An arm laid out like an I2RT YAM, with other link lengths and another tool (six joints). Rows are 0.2 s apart.
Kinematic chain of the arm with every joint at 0, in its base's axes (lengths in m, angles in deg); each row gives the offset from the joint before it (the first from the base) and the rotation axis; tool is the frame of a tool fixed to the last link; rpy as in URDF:
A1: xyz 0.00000 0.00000 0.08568 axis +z
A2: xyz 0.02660 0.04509 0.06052 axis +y
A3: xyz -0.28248 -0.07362 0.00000 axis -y
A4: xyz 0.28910 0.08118 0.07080 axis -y
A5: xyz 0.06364 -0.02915 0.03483 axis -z
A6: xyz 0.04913 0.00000 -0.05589 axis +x
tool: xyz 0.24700 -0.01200 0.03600 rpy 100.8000 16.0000 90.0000
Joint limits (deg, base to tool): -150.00..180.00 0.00..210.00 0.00..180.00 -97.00..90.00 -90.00..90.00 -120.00..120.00
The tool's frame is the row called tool.
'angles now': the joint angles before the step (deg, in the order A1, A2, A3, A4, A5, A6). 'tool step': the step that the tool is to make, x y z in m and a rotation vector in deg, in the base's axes. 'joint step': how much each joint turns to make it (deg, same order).
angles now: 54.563, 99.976, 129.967, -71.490, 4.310, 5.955
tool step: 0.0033, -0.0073, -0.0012, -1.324, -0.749, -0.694
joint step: 0.017, -0.042, 0.181, -0.820, 1.448, -0.555
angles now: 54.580, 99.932, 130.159, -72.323, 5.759, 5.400
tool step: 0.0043, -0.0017, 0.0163, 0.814, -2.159, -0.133
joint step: -0.034, -0.129, 1.442, 0.442, 0.920, -0.910
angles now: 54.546, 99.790, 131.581, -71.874, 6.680, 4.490
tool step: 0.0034, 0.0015, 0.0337, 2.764, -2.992, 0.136
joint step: -0.051, 0.622, 4.423, 0.279, 0.365, -0.776
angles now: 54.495, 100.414, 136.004, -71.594, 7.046, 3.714
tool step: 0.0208, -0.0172, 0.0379, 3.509, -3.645, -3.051
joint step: -2.075, -0.633, 2.447, 1.931, 1.278, -0.162
